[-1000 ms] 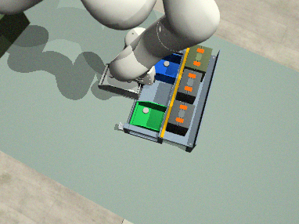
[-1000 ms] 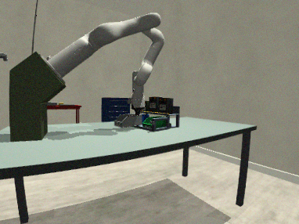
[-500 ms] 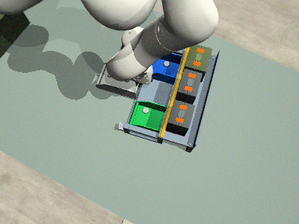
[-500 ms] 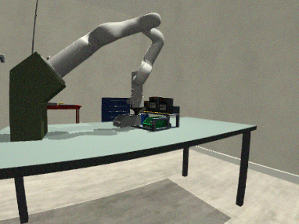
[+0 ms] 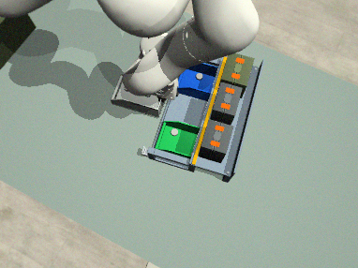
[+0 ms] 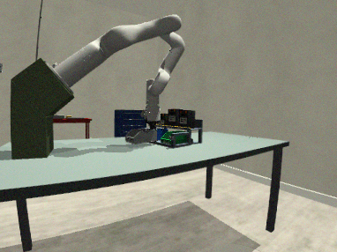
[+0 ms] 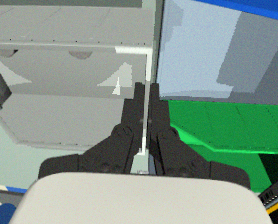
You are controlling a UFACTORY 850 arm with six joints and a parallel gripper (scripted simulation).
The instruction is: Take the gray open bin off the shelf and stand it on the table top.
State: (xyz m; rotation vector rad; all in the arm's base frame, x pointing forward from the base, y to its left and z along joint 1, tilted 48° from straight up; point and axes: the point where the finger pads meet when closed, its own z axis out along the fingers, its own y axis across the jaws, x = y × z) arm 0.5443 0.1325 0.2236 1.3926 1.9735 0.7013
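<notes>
Right now the gray open bin is 8 cm behind my hand, 3 cm to the right of it and 4 cm below it. Also, from my hand: yellow rail (15 cm ahead, 6 cm to the left, 1 cm above); then blue bin (6 cm ahead, 14 cm to the left, 6 cm below); then green bin (14 cm ahead, 6 cm to the right, 6 cm below).
</notes>
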